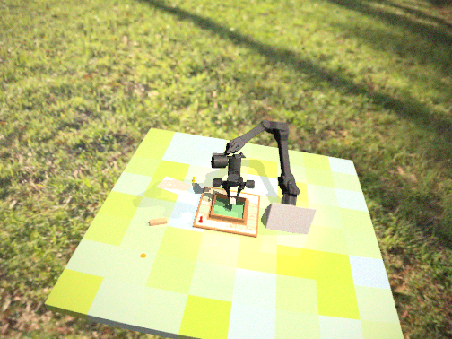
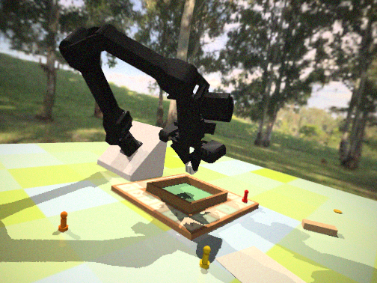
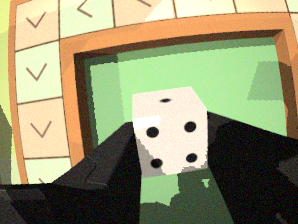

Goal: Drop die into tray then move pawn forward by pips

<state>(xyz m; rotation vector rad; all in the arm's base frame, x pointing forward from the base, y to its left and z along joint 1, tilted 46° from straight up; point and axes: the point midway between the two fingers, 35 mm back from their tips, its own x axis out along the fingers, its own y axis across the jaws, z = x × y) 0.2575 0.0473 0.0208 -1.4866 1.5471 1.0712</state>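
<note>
Now: gripper tip 120 mm short of the red pawn, 100 mm to the right of it and 50 mm above it. Round my gripper tip: yellow pawn (230 mm ahead, 190 mm to the right, 60 mm below); orange pawn (330 mm to the right, 60 mm below, 20 mm ahead); white die (right at my gripper tip).
</note>
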